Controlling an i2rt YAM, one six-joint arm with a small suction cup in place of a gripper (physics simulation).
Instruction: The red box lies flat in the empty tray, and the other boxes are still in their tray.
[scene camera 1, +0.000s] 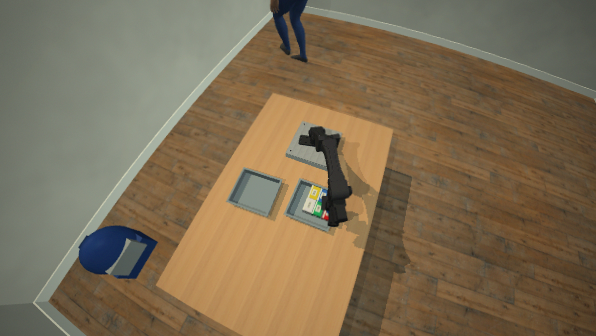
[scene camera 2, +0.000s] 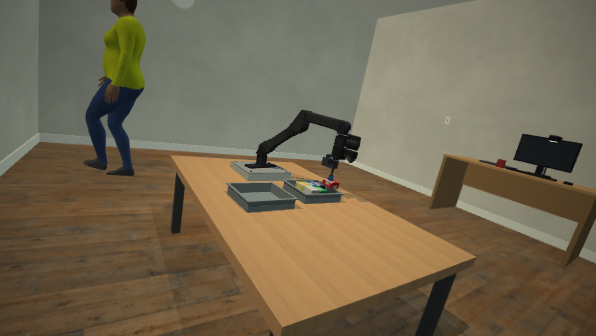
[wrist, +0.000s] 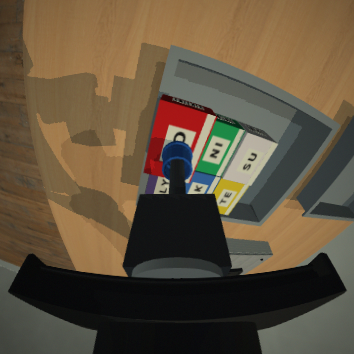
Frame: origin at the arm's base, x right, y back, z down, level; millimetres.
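Seen in the pictures: hand, tool point: (scene camera 1: 328, 211) (scene camera 2: 329, 181) (wrist: 176, 149); arm's base, link origin: (scene camera 2: 260, 166).
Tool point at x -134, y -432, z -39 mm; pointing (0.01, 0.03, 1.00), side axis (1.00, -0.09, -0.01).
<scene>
Pixels of each thing's top centre, then the offset from my tool point to it.
- red box, top centre: (wrist: 176, 147) (scene camera 1: 328, 212) (scene camera 2: 331, 180) dx -1, dy -8, dz -12 mm
- full tray, top centre: (wrist: 235, 167) (scene camera 2: 312, 186) (scene camera 1: 313, 203) dx +85, dy +39, dz +34 mm
- green box, top centre: (wrist: 215, 150) (scene camera 1: 318, 208) dx +53, dy +19, dz +41 mm
- white box, top centre: (wrist: 249, 161) (scene camera 2: 311, 187) (scene camera 1: 309, 204) dx +104, dy +29, dz +36 mm
- yellow box, top centre: (wrist: 225, 198) (scene camera 2: 303, 183) (scene camera 1: 314, 192) dx +89, dy +104, dz +40 mm
- blue box, top centre: (wrist: 195, 192) dx +38, dy +94, dz +40 mm
- purple box, top centre: (wrist: 163, 186) dx -12, dy +85, dz +39 mm
- empty grey tray, top centre: (scene camera 2: 261, 190) (scene camera 1: 254, 190) dx +413, dy +52, dz +34 mm
The red box (wrist: 175, 116) (scene camera 2: 330, 183) (scene camera 1: 325, 215) hangs from my suction cup (wrist: 177, 156) (scene camera 2: 331, 177), lifted a little above the rim at the right end of the full tray (scene camera 1: 293, 205) (scene camera 2: 312, 196) (wrist: 246, 84). The cup sits on the box's top face. In the tray lie a green box (wrist: 219, 151), a white box (wrist: 249, 159), a yellow box (wrist: 228, 197), a blue box (wrist: 198, 186) and a purple box (wrist: 152, 184). The empty grey tray (scene camera 1: 235, 185) (scene camera 2: 262, 203) (wrist: 330, 189) stands beside the full one, to its left in the overhead view. In that view the arm hides the cup.
The arm's grey base plate (scene camera 1: 300, 150) (scene camera 2: 260, 171) sits behind the trays. A person (scene camera 1: 291, 29) (scene camera 2: 118, 83) walks on the floor beyond the table. A blue bin (scene camera 1: 107, 251) stands by the wall. A desk (scene camera 2: 521, 188) with a monitor is at the far right.
</scene>
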